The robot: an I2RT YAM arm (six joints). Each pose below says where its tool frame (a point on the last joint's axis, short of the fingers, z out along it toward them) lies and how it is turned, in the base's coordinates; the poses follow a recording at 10 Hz.
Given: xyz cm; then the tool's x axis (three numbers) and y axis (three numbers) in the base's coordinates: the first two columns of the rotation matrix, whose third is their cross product.
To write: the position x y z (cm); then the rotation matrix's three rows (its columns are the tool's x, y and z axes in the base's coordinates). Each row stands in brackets. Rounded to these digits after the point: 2 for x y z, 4 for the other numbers.
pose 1, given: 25.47, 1.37, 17.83, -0.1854, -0.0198, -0.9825, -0.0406, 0.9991, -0.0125
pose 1, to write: [25.47, 1.37, 17.83], [[-0.1854, -0.0406, 0.9819], [-0.0198, 0.9991, 0.0376], [-0.9825, -0.0125, -0.1860]]
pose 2, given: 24.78, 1.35, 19.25, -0.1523, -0.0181, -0.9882, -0.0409, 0.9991, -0.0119
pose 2, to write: [24.78, 1.35, 19.25], [[-0.1523, -0.0409, 0.9875], [-0.0181, 0.9991, 0.0386], [-0.9882, -0.0119, -0.1529]]
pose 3, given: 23.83, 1.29, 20.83, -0.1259, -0.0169, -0.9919, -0.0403, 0.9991, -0.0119
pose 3, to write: [23.83, 1.29, 20.83], [[-0.1259, -0.0403, 0.9912], [-0.0169, 0.9991, 0.0385], [-0.9919, -0.0119, -0.1265]]
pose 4, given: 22.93, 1.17, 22.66, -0.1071, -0.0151, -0.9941, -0.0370, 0.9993, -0.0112
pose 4, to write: [22.93, 1.17, 22.66], [[-0.1071, -0.0370, 0.9936], [-0.0151, 0.9993, 0.0356], [-0.9941, -0.0112, -0.1076]]
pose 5, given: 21.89, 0.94, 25.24, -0.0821, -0.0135, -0.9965, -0.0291, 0.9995, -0.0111
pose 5, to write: [21.89, 0.94, 25.24], [[-0.0821, -0.0291, 0.9962], [-0.0135, 0.9995, 0.0281], [-0.9965, -0.0111, -0.0825]]
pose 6, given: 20.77, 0.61, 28.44, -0.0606, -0.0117, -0.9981, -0.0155, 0.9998, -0.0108
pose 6, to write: [20.77, 0.61, 28.44], [[-0.0606, -0.0155, 0.9980], [-0.0117, 0.9998, 0.0148], [-0.9981, -0.0108, -0.0608]]
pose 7, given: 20.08, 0.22, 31.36, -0.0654, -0.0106, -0.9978, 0.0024, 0.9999, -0.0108
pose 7, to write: [20.08, 0.22, 31.36], [[-0.0654, 0.0024, 0.9978], [-0.0106, 0.9999, -0.0031], [-0.9978, -0.0108, -0.0654]]
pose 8, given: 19.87, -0.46, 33.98, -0.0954, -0.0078, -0.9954, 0.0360, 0.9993, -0.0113
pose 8, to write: [19.87, -0.46, 33.98], [[-0.0954, 0.0360, 0.9948], [-0.0078, 0.9993, -0.0369], [-0.9954, -0.0113, -0.0951]]
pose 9, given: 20.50, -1.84, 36.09, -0.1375, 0.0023, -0.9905, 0.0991, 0.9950, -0.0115
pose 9, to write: [20.50, -1.84, 36.09], [[-0.1375, 0.0991, 0.9855], [0.0023, 0.9950, -0.0997], [-0.9905, -0.0115, -0.1370]]
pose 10, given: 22.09, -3.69, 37.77, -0.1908, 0.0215, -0.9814, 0.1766, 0.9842, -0.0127
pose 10, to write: [22.09, -3.69, 37.77], [[-0.1908, 0.1766, 0.9656], [0.0215, 0.9842, -0.1757], [-0.9814, -0.0127, -0.1916]]
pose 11, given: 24.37, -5.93, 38.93, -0.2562, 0.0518, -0.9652, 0.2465, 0.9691, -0.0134
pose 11, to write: [24.37, -5.93, 38.93], [[-0.2562, 0.2465, 0.9347], [0.0518, 0.9691, -0.2414], [-0.9652, -0.0134, -0.2611]]
